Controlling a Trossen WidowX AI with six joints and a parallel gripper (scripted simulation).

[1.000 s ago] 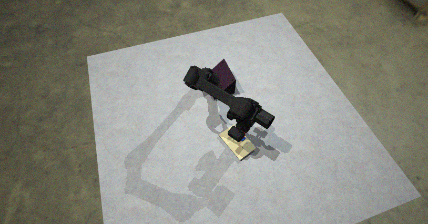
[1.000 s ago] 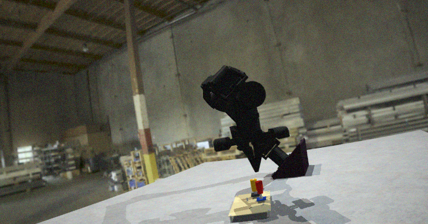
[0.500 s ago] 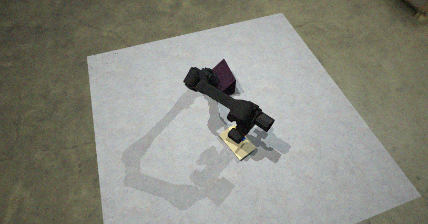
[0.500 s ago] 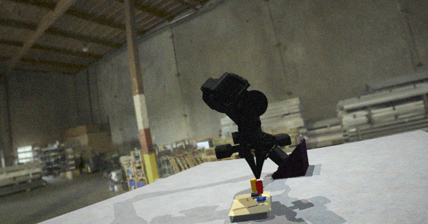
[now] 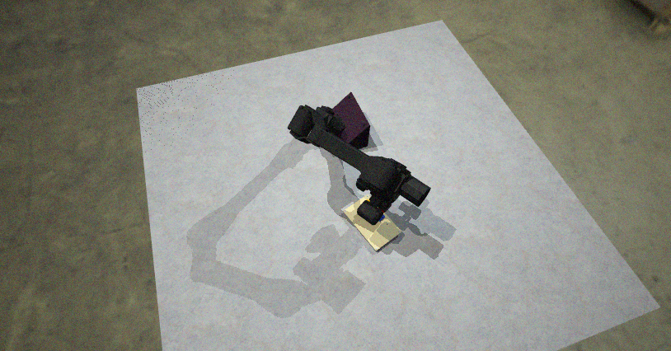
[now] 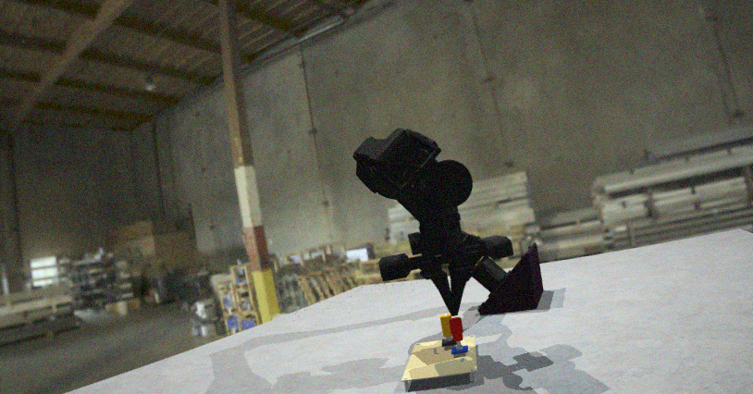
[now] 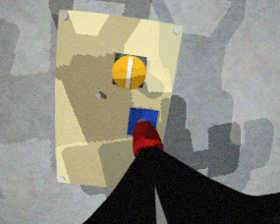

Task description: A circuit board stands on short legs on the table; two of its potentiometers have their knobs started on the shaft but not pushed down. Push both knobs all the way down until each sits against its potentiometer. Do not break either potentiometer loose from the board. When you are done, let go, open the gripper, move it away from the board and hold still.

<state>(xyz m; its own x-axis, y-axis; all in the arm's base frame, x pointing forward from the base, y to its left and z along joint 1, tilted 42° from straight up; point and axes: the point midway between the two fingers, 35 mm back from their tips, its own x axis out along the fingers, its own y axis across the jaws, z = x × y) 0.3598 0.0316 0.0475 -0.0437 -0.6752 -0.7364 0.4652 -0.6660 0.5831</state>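
Right now my gripper tip is 20 mm above the red knob. Round my gripper tip: yellow knob 40 mm behind, 30 mm to the right, 20 mm below.
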